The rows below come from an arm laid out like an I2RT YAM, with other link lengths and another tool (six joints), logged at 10 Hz.
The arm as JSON. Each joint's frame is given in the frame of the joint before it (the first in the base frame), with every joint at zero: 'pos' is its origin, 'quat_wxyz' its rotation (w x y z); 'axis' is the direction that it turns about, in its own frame. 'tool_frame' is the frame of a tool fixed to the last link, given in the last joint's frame.
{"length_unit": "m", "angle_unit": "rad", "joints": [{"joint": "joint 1", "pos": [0.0, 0.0, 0.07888], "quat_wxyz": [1.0, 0.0, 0.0, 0.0], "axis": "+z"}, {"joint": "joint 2", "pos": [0.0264, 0.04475, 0.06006], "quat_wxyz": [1.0, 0.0, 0.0, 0.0], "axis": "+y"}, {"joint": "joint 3", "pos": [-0.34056, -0.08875, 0.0], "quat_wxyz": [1.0, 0.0, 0.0, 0.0], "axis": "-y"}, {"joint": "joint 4", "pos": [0.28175, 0.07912, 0.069], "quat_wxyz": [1.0, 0.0, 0.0, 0.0], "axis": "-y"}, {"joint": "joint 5", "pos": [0.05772, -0.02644, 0.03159], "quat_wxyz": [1.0, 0.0, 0.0, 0.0], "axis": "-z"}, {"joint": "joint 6", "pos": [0.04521, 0.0, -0.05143], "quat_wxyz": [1.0, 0.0, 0.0, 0.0], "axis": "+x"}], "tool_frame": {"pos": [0.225, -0.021, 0.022], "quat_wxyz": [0.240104, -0.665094, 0.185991, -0.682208]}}
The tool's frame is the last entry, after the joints.
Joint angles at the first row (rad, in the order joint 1, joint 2, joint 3, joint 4, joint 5, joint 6):
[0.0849, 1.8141, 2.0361, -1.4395, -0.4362, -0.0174]
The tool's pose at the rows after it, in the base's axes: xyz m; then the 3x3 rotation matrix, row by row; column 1 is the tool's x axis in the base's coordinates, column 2 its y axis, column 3 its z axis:
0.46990 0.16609 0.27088; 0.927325 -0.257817 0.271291; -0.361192 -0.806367 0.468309; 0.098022 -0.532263 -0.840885
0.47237 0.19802 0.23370; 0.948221 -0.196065 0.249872; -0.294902 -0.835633 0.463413; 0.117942 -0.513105 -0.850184
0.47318 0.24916 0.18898; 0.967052 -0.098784 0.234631; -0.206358 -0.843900 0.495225; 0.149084 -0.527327 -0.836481
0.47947 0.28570 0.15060; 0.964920 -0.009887 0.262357; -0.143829 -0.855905 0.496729; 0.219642 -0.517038 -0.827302
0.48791 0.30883 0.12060; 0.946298 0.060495 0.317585; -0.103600 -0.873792 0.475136; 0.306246 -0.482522 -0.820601
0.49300 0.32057 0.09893; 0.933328 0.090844 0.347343; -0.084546 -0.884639 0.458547; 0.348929 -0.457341 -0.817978
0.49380 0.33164 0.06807; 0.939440 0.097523 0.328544; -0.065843 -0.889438 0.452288; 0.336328 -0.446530 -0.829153
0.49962 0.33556 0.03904; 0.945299 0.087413 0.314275; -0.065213 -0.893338 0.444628; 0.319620 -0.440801 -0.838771
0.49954 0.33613 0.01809; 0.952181 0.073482 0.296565; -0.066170 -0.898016 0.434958; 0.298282 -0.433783 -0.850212
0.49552 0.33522 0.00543; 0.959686 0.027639 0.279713; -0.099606 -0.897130 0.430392; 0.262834 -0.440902 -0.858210
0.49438 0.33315 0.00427; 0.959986 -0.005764 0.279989; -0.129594 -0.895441 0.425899; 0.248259 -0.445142 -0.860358
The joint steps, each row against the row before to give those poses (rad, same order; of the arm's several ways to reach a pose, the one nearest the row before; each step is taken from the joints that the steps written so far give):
[0.0820, 0.0034, -0.1072, 0.0988, 0.0732, -0.0179]
[0.0774, 0.0069, -0.1198, 0.1328, 0.0302, -0.0004]
[0.0943, 0.0153, -0.1510, 0.2033, 0.0000, 0.0004]
[0.0805, 0.0221, -0.1209, 0.2022, 0.0454, 0.0008]
[0.0679, 0.0221, -0.0950, 0.1777, 0.0797, -0.0004]
[0.0362, 0.0275, -0.0492, 0.1023, 0.0492, 0.0004]
[0.0179, 0.0595, -0.0138, 0.0538, 0.0053, 0.0004]
[0.0004, 0.0629, 0.0001, 0.0434, -0.0007, 0.0034]
[0.0008, 0.0409, -0.0001, 0.0168, -0.0008, 0.0061]
[0.0007, 0.0206, -0.0011, 0.0000, -0.0065, 0.0416]
[0.0004, 0.0000, 0.0000, -0.0049, 0.0027, 0.0328]

